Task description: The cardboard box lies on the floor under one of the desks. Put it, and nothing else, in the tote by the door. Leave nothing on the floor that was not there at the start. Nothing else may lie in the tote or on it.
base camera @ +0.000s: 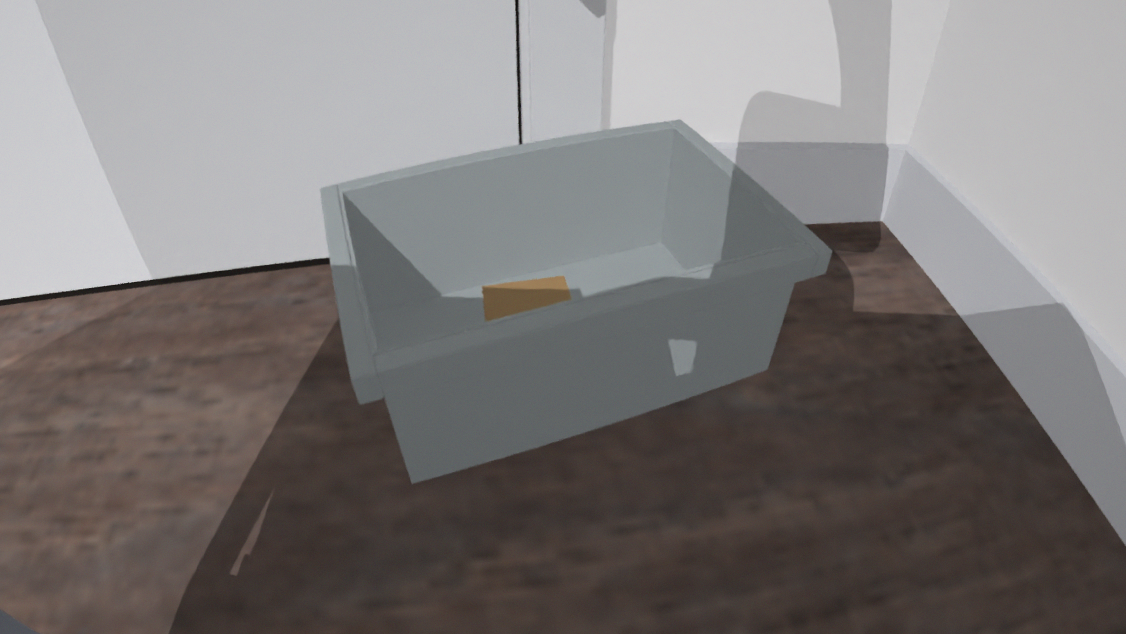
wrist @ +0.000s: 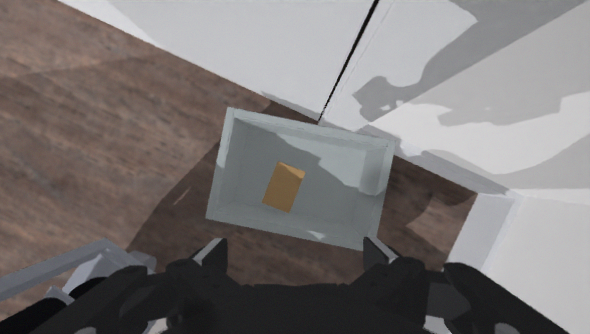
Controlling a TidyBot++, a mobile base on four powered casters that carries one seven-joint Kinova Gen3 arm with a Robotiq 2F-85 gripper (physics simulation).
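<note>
The cardboard box, orange-brown, lies inside the grey tote, on its bottom. In the base camera view the tote's near wall hides its lower part. The tote stands on the floor by the door; the box is the one thing seen in it. My gripper is open and empty. It is high above the tote, with its fingertips over the tote's near edge in the wrist view; it does not show in the base camera view.
The white door is right behind the tote. A wall with a pale baseboard runs along the right side. Part of the robot's base shows at the lower left of the wrist view. Shadows fall across the tote and the wooden floor.
</note>
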